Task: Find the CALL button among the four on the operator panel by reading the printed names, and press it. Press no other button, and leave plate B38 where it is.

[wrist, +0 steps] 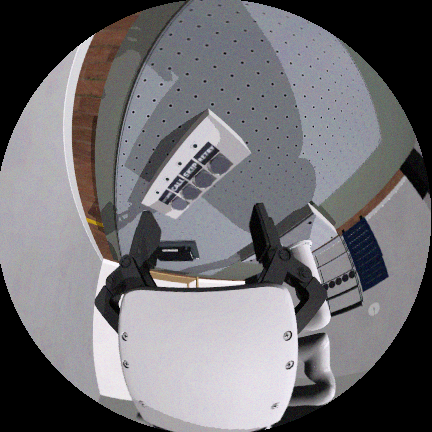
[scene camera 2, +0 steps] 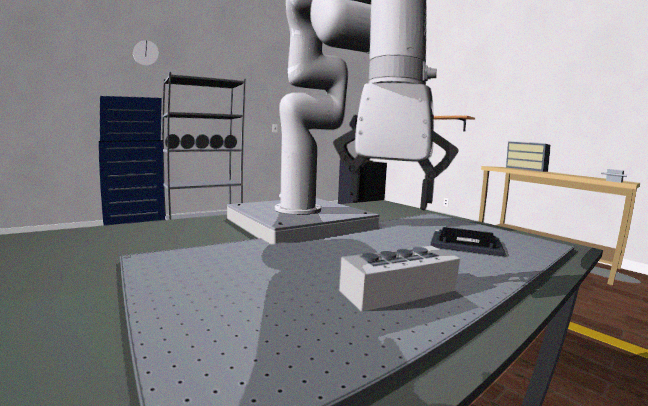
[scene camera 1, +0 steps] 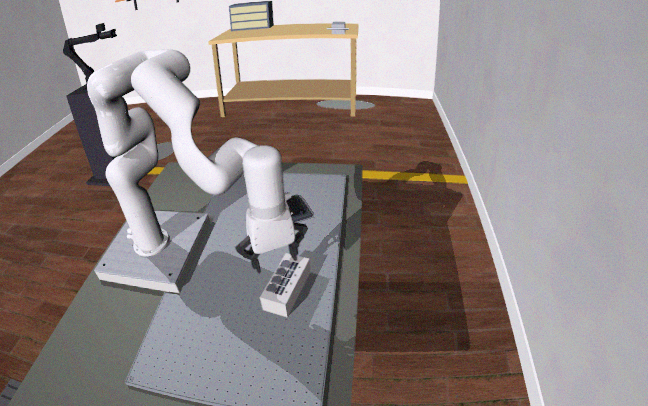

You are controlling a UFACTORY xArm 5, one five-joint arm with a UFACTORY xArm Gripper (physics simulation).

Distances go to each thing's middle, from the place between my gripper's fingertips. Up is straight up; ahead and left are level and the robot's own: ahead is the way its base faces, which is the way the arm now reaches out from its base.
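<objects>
With my gripper I am now 100 mm above the operator panel (scene camera 2: 369, 285), 30 mm to the right of it and 10 mm short of it. Counted from my hand, the black plate (scene camera 2: 470, 237) is 110 mm below, 340 mm to the left and 80 mm behind.
</objects>
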